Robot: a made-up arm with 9 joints.
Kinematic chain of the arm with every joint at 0, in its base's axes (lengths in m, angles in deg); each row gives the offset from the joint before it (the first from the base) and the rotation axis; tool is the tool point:
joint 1: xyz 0 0 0.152 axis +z
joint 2: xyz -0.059 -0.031 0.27 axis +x
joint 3: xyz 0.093 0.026 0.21 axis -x
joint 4: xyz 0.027 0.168 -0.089 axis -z
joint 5: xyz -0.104 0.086 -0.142 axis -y
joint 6: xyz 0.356 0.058 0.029 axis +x
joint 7: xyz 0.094 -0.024 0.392 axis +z
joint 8: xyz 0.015 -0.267 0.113 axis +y
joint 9: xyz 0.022 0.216 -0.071 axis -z
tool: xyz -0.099 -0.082 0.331
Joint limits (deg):
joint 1: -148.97..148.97
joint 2: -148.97..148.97
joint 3: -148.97..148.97
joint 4: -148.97..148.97
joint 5: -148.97..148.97
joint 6: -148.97..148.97
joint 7: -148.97..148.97
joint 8: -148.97..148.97
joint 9: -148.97..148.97
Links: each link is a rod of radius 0.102 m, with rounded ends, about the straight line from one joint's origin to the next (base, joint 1, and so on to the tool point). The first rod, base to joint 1, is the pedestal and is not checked.
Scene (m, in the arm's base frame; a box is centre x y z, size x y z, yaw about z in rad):
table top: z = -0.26
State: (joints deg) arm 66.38 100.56 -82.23 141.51 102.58 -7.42 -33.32 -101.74 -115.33
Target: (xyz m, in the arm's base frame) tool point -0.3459 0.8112 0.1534
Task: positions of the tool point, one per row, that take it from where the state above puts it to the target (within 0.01 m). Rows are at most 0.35 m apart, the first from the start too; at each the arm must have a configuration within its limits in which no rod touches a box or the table.
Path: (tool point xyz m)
1: 0.7821 0.6874 0.4604
2: 0.5448 0.8607 0.3474
3: 0.2524 0.9470 0.2551
4: -0.0579 0.9304 0.1891
5: -0.3459 0.8112 0.1534

